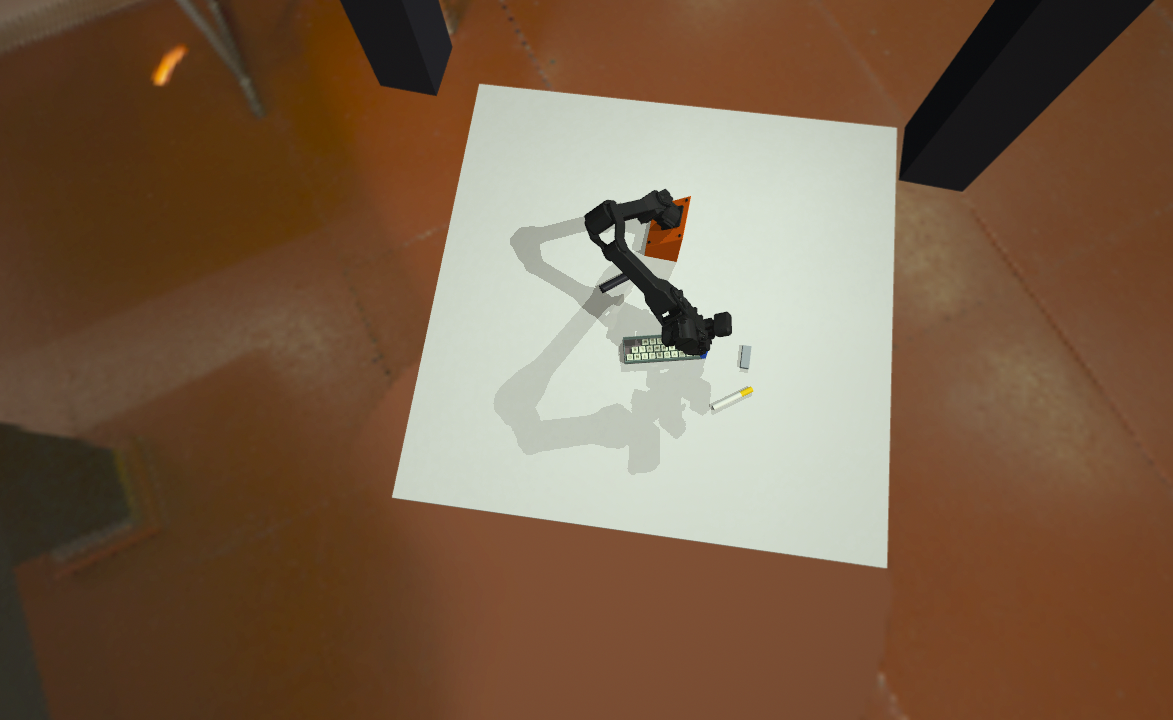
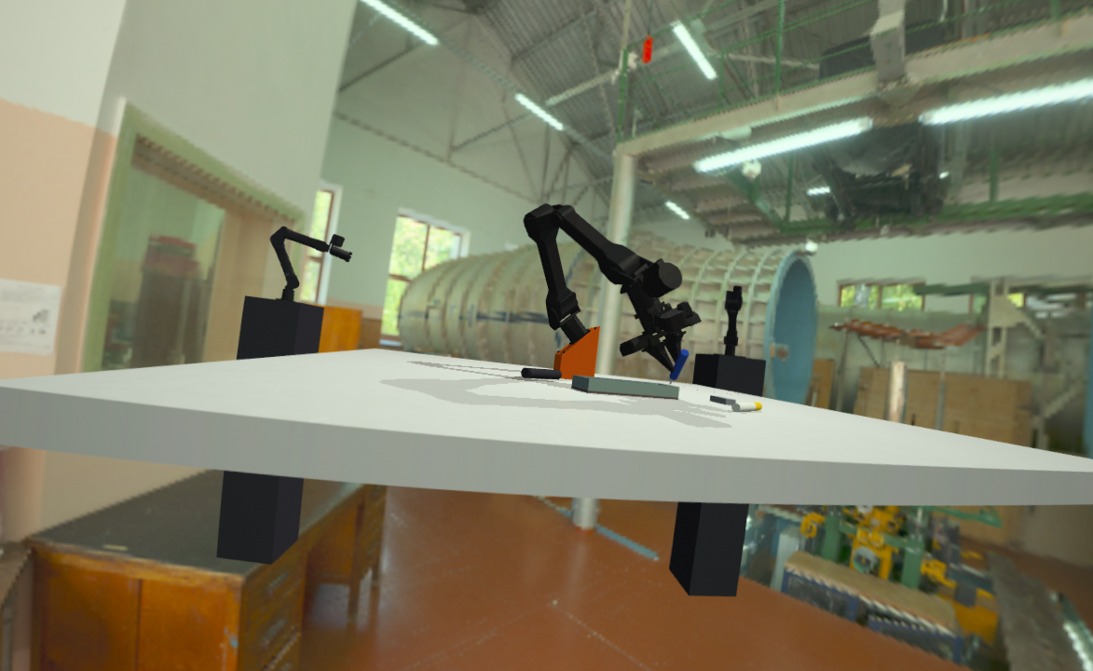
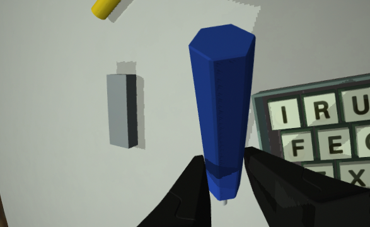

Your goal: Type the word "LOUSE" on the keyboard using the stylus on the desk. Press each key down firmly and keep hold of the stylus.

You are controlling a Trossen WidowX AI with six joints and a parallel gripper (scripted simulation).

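Right now the grey block is 12 cm to the left of my gripper tip and 6 cm below it. Round my gripper tip: yellow pen 11 cm ahead, 11 cm to the left, 5 cm below; then black cylinder 15 cm behind, 28 cm to the right, 5 cm below; then blue stylus 1 cm behind, 1 cm below.
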